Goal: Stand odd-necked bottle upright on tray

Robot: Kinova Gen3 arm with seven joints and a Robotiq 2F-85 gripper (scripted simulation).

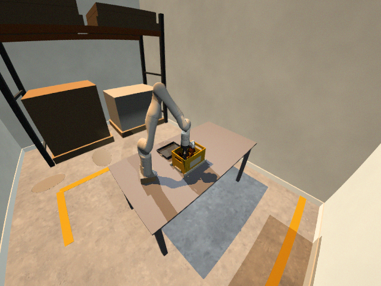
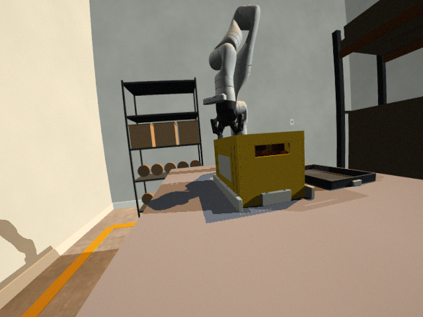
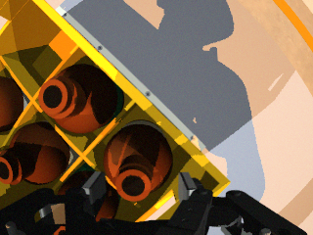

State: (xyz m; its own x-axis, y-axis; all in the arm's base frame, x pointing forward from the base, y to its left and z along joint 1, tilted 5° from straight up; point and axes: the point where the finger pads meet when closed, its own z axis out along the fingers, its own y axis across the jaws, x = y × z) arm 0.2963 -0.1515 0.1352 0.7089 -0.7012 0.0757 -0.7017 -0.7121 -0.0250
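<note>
My gripper is now 8 cm above the brown bottle and 1 cm short of it. Round my hand: dark tray (33 cm to the left, 16 cm below, 9 cm ahead); then yellow crate (9 cm ahead, 8 cm below, 4 cm to the left).
</note>
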